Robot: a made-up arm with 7 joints.
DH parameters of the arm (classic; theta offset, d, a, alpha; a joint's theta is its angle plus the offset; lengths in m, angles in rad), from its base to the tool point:
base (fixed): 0.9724 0 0.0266 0
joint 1: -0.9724 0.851 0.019 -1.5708
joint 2: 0 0.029 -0.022 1.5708
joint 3: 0 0.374 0.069 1.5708
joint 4: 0 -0.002 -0.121 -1.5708
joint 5: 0 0.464 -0.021 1.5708
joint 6: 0 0.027 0.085 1.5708
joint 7: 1.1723 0 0.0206 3.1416
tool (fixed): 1.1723 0.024 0 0
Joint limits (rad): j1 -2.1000..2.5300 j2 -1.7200..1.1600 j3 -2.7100..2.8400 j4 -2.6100..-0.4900 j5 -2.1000..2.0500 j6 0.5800..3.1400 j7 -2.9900..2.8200
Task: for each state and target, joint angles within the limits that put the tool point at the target. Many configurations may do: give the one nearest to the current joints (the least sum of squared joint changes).
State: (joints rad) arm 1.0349 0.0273 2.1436 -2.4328 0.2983 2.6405 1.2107
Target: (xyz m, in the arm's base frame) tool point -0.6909 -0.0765 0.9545
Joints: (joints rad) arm 0.9283 -0.5579 2.3162 -1.9857 0.1775 2.4802 1.1627
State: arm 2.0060 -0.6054 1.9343 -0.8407 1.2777 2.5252 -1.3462
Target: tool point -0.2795 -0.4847 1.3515
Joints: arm 2.1846 -0.5212 1.7392 -1.3554 1.5686 3.0339 -1.3057
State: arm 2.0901 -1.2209 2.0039 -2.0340 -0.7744 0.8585 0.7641
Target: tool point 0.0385 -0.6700 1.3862
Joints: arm 2.5300 -0.7656 1.4971 -1.2346 -0.8023 0.8260 0.7746
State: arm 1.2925 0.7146 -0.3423 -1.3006 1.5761 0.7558 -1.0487
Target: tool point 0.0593 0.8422 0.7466
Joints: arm 1.5389 0.9176 -0.1516 -1.3714 1.5826 0.7417 -1.0480
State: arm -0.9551 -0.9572 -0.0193 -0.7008 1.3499 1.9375 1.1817
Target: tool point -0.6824 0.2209 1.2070
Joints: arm -0.6450 -1.5874 -0.4683 -1.0876 1.4498 2.1595 1.1996
